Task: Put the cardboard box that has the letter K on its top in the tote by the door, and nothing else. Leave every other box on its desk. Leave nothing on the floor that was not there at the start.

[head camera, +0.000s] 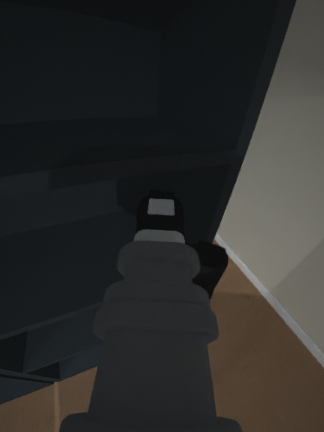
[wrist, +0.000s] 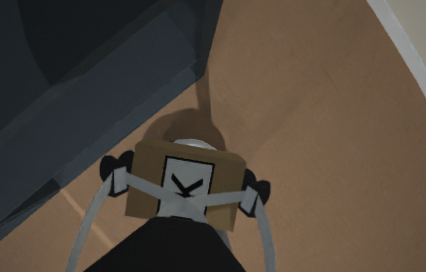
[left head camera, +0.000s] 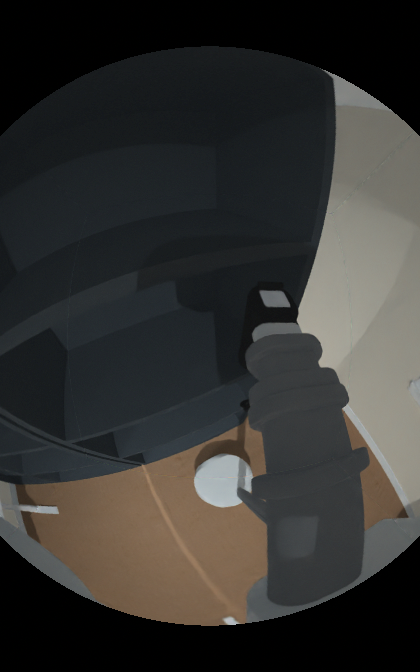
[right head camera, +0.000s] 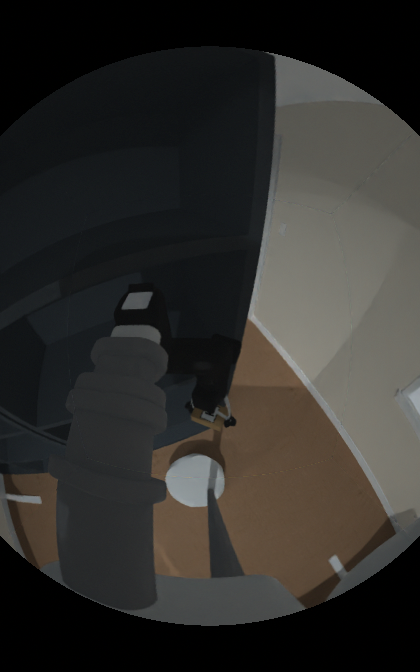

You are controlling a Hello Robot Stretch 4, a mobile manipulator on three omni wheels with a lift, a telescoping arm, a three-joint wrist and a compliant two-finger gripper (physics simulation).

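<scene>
The cardboard box with the letter K on its top is held level between the two fingertips of my gripper. One black fingertip presses each short side, and the thin finger links cross over the label. My gripper is shut on the box and holds it above the brown floor, beside the lower edge of a dark unit. In the left head view the arm hides most of the gripper and the box. A tote by the door and the desks cannot be made out in these views.
A large dark blue-grey unit with compartments rises close on the left and ahead. A pale wall with a white baseboard stands to the right. A white round disc shows low near the arm.
</scene>
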